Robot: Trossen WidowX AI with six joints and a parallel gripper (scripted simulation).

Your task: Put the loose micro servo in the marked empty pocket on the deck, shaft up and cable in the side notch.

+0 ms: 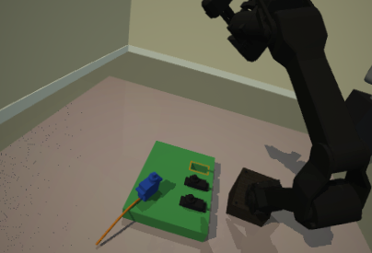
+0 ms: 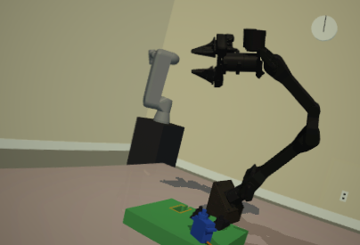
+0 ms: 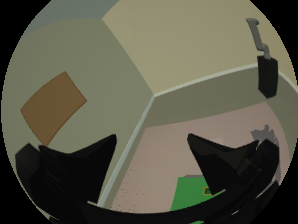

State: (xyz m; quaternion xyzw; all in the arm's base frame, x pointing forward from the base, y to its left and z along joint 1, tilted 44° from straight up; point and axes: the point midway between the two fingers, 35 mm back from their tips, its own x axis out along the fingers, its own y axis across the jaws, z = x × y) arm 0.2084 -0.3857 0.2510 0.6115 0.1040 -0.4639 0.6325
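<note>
Right now my gripper tip is 490 mm above the green deck, 120 mm to the right of it and 30 mm short of it.
</note>
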